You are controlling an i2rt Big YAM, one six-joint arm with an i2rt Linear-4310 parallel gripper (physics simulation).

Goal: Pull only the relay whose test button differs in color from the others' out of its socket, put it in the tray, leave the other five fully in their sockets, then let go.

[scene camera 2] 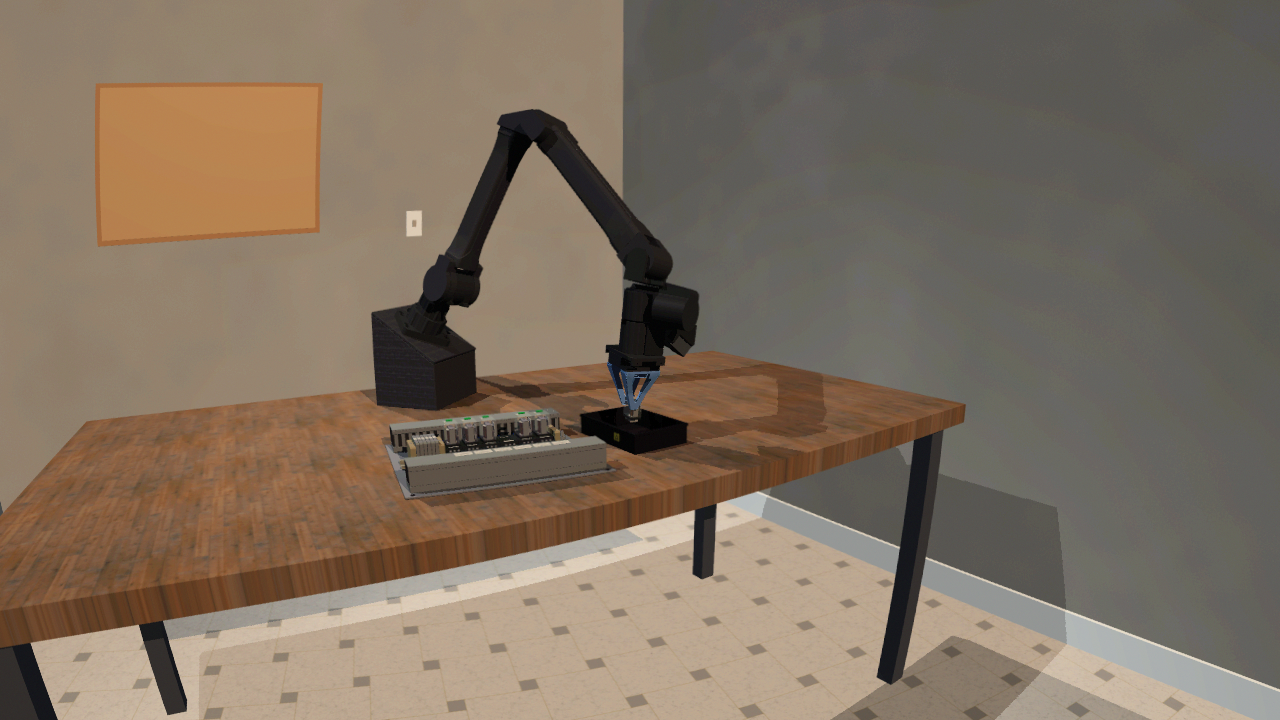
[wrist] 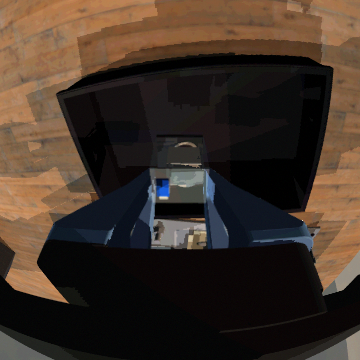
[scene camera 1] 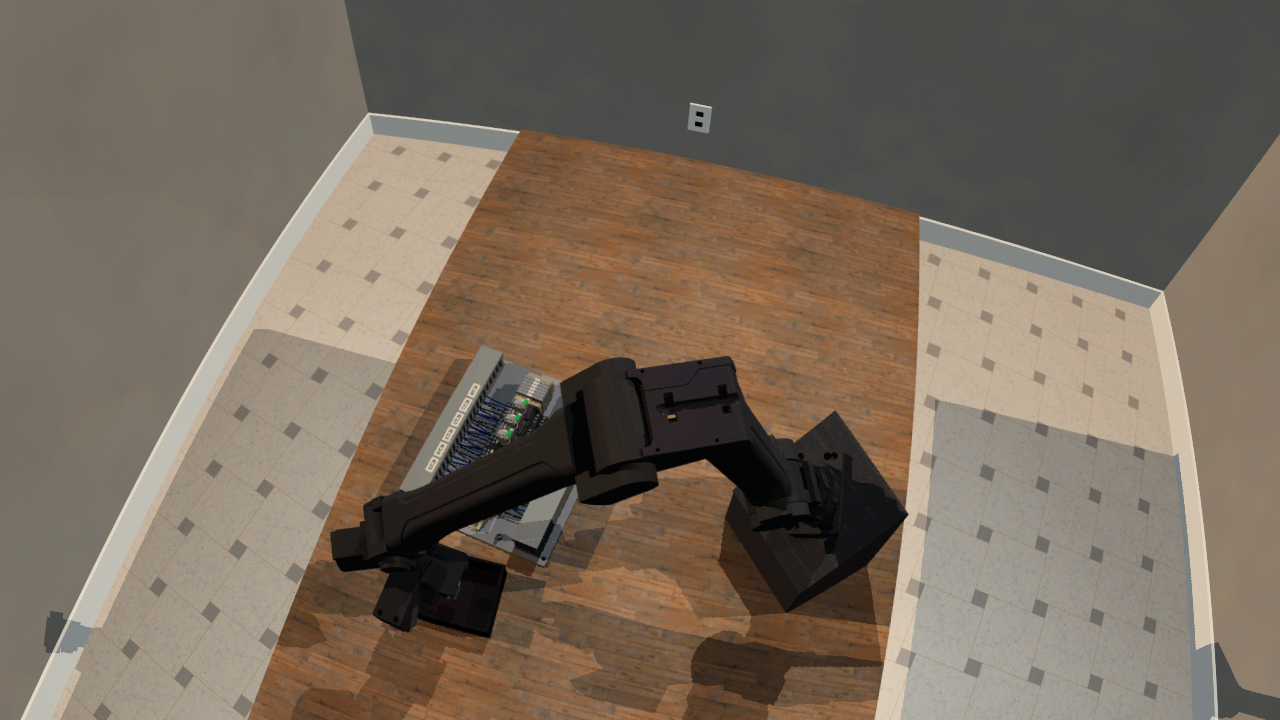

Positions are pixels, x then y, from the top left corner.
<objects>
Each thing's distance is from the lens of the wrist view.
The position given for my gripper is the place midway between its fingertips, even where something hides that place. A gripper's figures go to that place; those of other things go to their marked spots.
my gripper (wrist: 178,176): 0.13 m
blue-button relay (wrist: 178,169): 0.11 m
socket panel (wrist: 175,236): 0.26 m
The marked spots on the socket panel and the blue-button relay are 0.16 m apart.
</objects>
